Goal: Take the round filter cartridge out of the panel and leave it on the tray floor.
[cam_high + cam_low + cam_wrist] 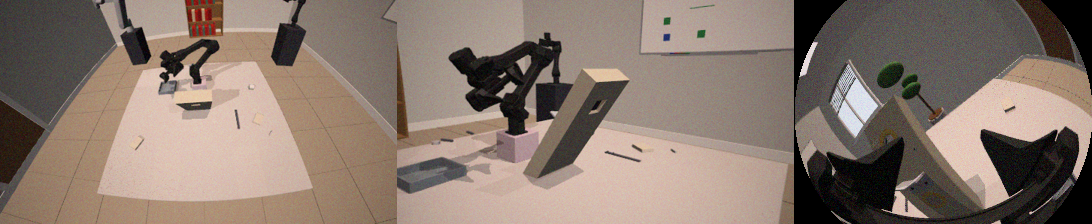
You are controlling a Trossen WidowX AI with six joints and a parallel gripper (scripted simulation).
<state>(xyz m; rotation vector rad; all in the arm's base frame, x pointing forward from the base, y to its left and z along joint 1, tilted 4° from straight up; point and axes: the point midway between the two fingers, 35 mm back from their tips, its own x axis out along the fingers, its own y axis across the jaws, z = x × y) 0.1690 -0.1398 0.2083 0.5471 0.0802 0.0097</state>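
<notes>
My gripper tip is now 17 cm to the right of the round filter cartridge, 14 cm short of it and 2 cm above it. Round my gripper tip: grey tray 28 cm below, 26 cm behind, 14 cm to the right.
</notes>
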